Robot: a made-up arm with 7 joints.
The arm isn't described. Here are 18 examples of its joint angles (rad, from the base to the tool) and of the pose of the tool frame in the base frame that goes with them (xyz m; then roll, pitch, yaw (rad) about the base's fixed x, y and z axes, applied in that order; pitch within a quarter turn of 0, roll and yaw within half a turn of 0).
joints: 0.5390 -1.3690 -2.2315 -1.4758 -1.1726 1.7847 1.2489
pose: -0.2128 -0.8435 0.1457 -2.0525 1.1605 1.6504
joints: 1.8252 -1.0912 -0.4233 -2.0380 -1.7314 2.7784 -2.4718
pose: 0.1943 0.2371 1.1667 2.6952 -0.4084 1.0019
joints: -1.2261 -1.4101 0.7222 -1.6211 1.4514 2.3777 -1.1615
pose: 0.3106 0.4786 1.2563 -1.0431 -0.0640 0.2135
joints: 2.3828 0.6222 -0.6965 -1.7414 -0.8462 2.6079 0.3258
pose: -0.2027 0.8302 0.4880 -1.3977 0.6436 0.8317
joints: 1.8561 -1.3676 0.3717 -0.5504 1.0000 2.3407 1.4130
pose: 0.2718 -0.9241 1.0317 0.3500 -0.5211 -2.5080
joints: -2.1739 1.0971 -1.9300 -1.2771 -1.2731 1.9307 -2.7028
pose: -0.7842 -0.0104 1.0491 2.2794 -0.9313 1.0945
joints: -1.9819 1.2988 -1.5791 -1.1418 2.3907 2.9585 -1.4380
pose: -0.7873 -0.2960 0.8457 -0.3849 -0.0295 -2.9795
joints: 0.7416 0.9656 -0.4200 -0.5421 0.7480 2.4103 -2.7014
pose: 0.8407 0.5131 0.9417 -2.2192 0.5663 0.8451
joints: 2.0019 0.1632 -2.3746 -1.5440 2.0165 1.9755 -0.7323
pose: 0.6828 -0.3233 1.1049 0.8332 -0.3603 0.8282
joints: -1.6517 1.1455 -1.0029 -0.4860 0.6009 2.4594 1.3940
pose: -0.2730 -0.9479 0.9167 1.0668 0.5164 -2.2665
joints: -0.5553 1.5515 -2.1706 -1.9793 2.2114 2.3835 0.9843
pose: -0.1605 -0.5291 1.0502 1.7420 -0.0150 -2.0376
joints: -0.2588 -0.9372 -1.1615 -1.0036 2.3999 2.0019 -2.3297
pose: -0.6762 -0.4328 1.1290 2.9899 -1.1650 2.1935
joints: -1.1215 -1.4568 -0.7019 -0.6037 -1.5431 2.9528 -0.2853
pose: -0.5063 0.7348 0.9486 0.3955 -0.4089 2.6043
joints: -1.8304 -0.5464 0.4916 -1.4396 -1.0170 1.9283 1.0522
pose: 0.3154 -0.3704 1.3650 0.1274 -0.0057 -2.3635
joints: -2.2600 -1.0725 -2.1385 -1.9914 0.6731 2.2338 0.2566
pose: -0.1749 0.7350 0.1894 2.5624 0.1724 -2.8229
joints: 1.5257 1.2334 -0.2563 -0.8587 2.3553 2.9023 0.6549
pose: 0.3209 0.8899 0.3303 2.8289 0.3677 1.5295
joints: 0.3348 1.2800 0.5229 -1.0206 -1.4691 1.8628 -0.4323
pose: 0.7906 0.6076 0.2256 -2.5451 0.7509 -0.8507
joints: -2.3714 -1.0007 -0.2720 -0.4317 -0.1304 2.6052 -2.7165
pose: 0.5682 0.5793 1.2126 -1.1937 -1.2755 2.1257
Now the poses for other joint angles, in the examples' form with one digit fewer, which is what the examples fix.
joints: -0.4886 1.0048 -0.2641 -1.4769 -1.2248 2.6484 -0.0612
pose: 0.716 -0.507 0.202 -2.139 0.734 -1.592
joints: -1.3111 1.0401 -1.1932 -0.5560 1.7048 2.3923 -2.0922
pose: -0.082 -0.918 1.030 -1.357 0.305 -1.351
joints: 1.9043 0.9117 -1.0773 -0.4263 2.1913 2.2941 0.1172
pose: 0.036 0.861 1.125 1.221 -0.101 2.315
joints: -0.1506 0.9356 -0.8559 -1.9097 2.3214 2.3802 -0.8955
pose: 0.304 -0.704 0.307 1.138 0.680 -0.551
